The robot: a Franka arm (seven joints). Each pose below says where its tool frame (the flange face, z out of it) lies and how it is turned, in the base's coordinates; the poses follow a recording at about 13 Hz.
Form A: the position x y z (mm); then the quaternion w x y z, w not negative.
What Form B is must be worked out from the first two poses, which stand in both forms.
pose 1, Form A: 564.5 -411.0 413.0 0.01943 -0.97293 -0.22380 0.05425
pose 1, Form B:
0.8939 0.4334 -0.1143 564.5
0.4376 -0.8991 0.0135 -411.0
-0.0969 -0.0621 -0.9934 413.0
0 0 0 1

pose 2, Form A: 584.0 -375.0 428.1 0.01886 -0.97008 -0.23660 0.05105
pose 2, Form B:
0.8828 0.4571 -0.1080 584.0
0.4610 -0.8873 0.0124 -375.0
-0.0901 -0.0607 -0.9941 428.1
0 0 0 1

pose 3, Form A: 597.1 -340.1 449.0 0.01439 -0.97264 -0.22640 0.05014
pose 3, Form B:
0.8925 0.4390 -0.1041 597.1
0.4419 -0.8971 0.0053 -340.1
-0.0910 -0.0507 -0.9946 449.0
0 0 0 1

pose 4, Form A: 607.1 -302.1 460.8 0.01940 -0.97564 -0.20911 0.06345
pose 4, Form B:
0.9045 0.4056 -0.1319 607.1
0.4105 -0.9118 0.0113 -302.1
-0.1157 -0.0644 -0.9912 460.8
0 0 0 1

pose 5, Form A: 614.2 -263.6 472.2 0.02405 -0.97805 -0.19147 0.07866
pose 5, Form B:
0.9143 0.3707 -0.1631 614.2
0.3783 -0.9255 0.0169 -263.6
-0.1447 -0.0772 -0.9865 472.2
0 0 0 1

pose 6, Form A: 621.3 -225.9 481.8 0.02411 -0.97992 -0.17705 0.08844
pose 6, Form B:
0.9217 0.3427 -0.1819 621.3
0.3513 -0.9361 0.0159 -225.9
-0.1648 -0.0786 -0.9832 481.8
0 0 0 1

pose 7, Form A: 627.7 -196.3 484.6 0.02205 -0.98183 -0.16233 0.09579
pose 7, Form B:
0.9289 0.3145 -0.1953 627.7
0.3230 -0.9463 0.0122 -196.3
-0.1809 -0.0744 -0.9807 484.6
0 0 0 1

